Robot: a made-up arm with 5 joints.
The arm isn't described. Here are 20 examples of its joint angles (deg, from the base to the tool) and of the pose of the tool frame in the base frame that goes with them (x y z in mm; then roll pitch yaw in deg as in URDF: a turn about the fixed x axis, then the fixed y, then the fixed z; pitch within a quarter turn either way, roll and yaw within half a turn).
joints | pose
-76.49 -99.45 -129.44 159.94 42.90 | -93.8 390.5 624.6 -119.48 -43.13 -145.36
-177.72 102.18 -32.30 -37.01 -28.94 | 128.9 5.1 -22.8 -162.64 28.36 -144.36
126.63 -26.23 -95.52 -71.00 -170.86 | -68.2 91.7 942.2 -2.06 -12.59 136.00
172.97 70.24 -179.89 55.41 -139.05 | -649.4 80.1 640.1 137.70 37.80 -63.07
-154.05 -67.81 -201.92 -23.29 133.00 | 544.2 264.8 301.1 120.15 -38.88 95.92
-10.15 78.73 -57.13 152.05 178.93 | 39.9 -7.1 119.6 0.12 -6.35 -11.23
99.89 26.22 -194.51 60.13 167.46 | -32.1 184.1 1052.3 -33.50 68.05 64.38
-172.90 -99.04 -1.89 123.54 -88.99 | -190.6 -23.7 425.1 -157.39 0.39 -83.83
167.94 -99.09 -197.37 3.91 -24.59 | 547.8 -117.0 41.3 -134.94 57.12 -142.02
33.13 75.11 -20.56 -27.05 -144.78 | -29.3 -19.1 -8.4 -163.29 -22.16 174.61
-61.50 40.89 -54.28 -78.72 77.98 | 203.8 -375.4 264.4 -87.84 -12.01 -151.95
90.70 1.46 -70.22 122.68 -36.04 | -4.7 382.7 400.7 -141.08 40.81 141.71
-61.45 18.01 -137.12 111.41 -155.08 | 228.4 -419.8 729.8 176.74 6.98 93.43
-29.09 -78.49 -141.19 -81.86 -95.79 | -465.8 259.1 576.8 -121.67 -4.93 63.95
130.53 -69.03 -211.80 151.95 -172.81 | 316.5 -370.2 481.3 8.82 50.56 141.89
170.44 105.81 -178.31 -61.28 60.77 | -568.7 95.8 415.2 -42.32 -20.64 59.28
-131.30 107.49 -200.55 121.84 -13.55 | -372.0 -423.5 274.5 -172.67 27.91 -115.93
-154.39 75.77 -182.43 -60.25 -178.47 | -425.0 -203.7 723.1 0.36 13.09 -152.82
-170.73 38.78 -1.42 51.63 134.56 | 116.1 18.9 90.2 91.42 -44.55 98.28
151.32 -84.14 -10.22 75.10 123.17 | -258.3 141.3 492.4 -163.70 10.40 29.64
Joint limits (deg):
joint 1: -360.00..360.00
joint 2: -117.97..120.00
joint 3: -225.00..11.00
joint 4: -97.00..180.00
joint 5: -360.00..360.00
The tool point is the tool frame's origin. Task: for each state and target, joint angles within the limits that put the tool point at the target. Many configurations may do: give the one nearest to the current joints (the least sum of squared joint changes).
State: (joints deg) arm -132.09 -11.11 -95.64 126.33 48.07
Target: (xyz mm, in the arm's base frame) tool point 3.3 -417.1 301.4
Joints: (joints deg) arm -89.55 22.31 -79.33 116.05 48.07
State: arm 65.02 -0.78 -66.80 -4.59 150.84
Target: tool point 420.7 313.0 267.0
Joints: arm 36.65 22.33 -57.92 0.82 150.84
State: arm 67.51 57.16 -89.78 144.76 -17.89
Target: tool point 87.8 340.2 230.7
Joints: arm 75.53 48.45 -90.38 150.33 -17.89
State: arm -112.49 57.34 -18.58 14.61 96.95
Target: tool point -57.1 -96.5 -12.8
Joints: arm -120.61 47.09 -24.95 12.13 96.95
